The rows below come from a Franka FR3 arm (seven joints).
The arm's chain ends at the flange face. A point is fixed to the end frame.
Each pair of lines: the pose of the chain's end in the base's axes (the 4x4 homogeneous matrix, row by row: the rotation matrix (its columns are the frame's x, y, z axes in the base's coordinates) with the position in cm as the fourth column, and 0 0 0 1 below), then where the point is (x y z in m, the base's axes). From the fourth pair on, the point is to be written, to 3 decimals.
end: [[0.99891, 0.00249, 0.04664, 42.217], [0.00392, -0.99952, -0.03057, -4.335], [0.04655, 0.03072, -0.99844, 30.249], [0, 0, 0, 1]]
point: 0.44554 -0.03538 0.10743
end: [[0.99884, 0.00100, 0.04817, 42.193], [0.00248, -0.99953, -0.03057, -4.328], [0.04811, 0.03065, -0.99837, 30.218], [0, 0, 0, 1]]
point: 0.44562 -0.03533 0.10716
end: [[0.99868, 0.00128, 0.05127, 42.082], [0.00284, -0.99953, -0.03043, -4.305], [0.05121, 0.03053, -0.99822, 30.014], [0, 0, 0, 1]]
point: 0.44511 -0.03507 0.10520
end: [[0.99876, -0.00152, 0.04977, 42.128], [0.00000, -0.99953, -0.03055, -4.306], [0.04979, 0.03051, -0.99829, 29.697], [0, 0, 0, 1]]
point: 0.445 -0.035 0.102
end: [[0.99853, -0.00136, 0.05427, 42.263], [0.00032, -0.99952, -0.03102, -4.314], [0.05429, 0.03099, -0.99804, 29.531], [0, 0, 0, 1]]
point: 0.448 -0.035 0.100
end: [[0.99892, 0.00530, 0.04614, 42.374], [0.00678, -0.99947, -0.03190, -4.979], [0.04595, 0.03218, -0.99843, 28.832], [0, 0, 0, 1]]
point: 0.447 -0.042 0.093
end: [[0.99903, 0.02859, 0.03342, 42.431], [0.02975, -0.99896, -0.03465, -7.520], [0.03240, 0.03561, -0.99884, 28.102], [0, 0, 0, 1]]
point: 0.445 -0.068 0.086
